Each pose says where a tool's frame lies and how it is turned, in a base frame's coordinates. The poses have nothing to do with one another.
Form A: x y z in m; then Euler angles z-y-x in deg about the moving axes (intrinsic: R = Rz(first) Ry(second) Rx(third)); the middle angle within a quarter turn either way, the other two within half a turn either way.
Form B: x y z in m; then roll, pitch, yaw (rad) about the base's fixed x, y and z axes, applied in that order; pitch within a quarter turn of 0, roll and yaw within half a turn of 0. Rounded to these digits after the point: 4 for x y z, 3 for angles.
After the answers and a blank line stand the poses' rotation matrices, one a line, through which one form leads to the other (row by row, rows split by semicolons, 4 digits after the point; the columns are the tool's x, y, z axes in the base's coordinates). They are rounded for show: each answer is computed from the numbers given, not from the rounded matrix.
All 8 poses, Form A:
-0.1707 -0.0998 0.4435 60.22 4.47 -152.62
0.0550 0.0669 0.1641 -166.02 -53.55 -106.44
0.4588 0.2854 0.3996 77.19 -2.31 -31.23
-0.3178 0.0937 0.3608 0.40 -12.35 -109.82
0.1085 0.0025 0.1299 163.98 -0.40 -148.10
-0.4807 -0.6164 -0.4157 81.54 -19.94 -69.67
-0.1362 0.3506 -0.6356 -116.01 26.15 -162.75
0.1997 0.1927 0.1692 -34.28 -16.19 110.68
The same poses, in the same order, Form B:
-0.1707 -0.0998 0.4435 -2.664 0.078 1.051
0.0550 0.0669 0.1641 -1.858 -0.935 -2.898
0.4588 0.2854 0.3996 -0.545 -0.040 1.347
-0.3178 0.0937 0.3608 -1.917 -0.216 0.007
0.1085 0.0025 0.1299 -2.585 -0.007 2.862
-0.4807 -0.6164 -0.4157 -1.216 -0.348 1.423
-0.1362 0.3506 -0.6356 -2.841 0.456 -2.025
0.1997 0.1927 0.1692 1.932 -0.283 -0.598

0.4952 0.7529 -0.4335; 0.8653 -0.4721 0.1683; -0.0779 -0.4585 -0.8853
-0.5765 -0.8170 0.0108; -0.1435 0.0882 -0.9857; 0.8044 -0.5698 -0.1681
0.2215 -0.8292 -0.5132; 0.9743 0.2100 0.0813; 0.0403 -0.5181 0.8544
0.9768 0.2036 0.0660; 0.0068 -0.3377 0.9412; 0.2139 -0.9190 -0.3312
-0.9611 0.2307 -0.1515; 0.2760 0.8170 -0.5063; 0.0070 -0.5284 -0.8490
0.1383 -0.2966 -0.9449; 0.9298 0.3674 0.0208; 0.3410 -0.8815 0.3266
-0.3936 -0.8010 0.4511; -0.8067 0.5363 0.2482; -0.4407 -0.2662 -0.8573
0.7935 -0.4145 -0.4456; -0.5409 -0.1449 -0.8285; 0.2788 0.8985 -0.3391

